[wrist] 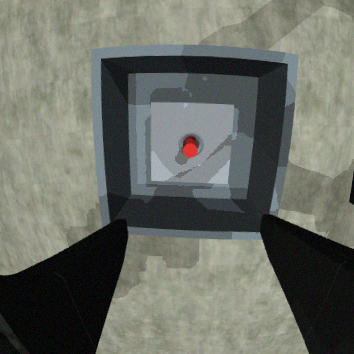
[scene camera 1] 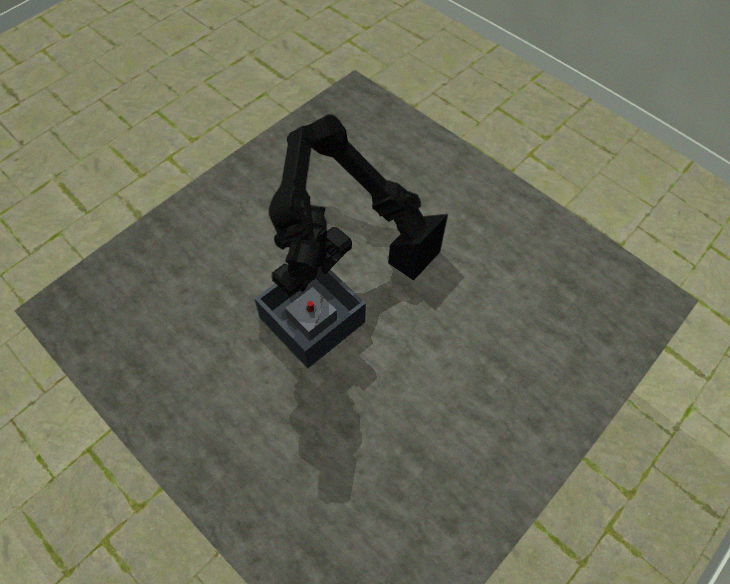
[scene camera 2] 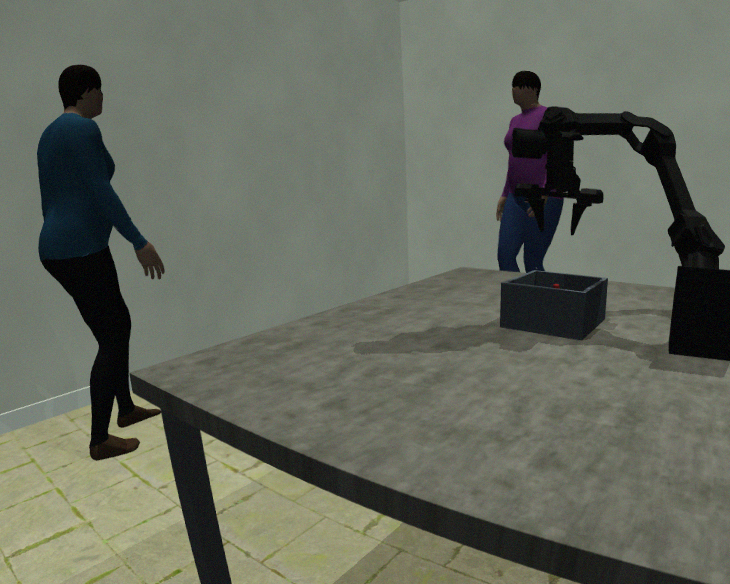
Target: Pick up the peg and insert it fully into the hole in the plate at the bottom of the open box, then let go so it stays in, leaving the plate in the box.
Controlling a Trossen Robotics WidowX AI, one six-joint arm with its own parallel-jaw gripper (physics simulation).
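Places are measured from the arm's base along level axes (x left, y back, z up), in metres.
Pixels of known places: gripper, between the fingertips: (wrist: 194, 225) (scene camera 1: 313, 281) (scene camera 2: 556, 233); arm's base, origin of its link: (scene camera 1: 416, 231) (scene camera 2: 701, 285).
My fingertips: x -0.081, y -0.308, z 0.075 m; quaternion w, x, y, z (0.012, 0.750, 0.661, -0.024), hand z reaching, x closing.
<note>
Ahead of a thing's pixels: the offset from my fingertips to its top centre. Level surfaces: height alone.
The red peg @(dx -0.016, dy +0.000, dz -0.115 m) (scene camera 1: 310, 306) (scene camera 2: 556, 285) (wrist: 190, 147) stands in the round hole of the light grey plate @(dx -0.017, dy +0.001, dz -0.142 m) (scene camera 1: 296, 313) (wrist: 210, 120), its upper part showing above the plate. How deep it sits in the hole cannot be told. The plate lies on the floor of the open dark blue-grey box @(dx -0.017, dy +0.001, dz -0.105 m) (scene camera 1: 333, 345) (scene camera 2: 540, 311) (wrist: 195, 51). My gripper (scene camera 2: 557, 232) (wrist: 194, 225) is open, with nothing between its fingers. In scene camera 2 it hangs above the box, pointing down, well clear of the peg.
The box stands on a grey table @(dz -0.203 m) (scene camera 1: 474, 389) (scene camera 2: 426, 414). The arm's black base (scene camera 1: 415, 252) (scene camera 2: 700, 313) stands near the box. A person in a blue top (scene camera 2: 76, 182) and one in a purple top (scene camera 2: 528, 167) stand beyond the table.
</note>
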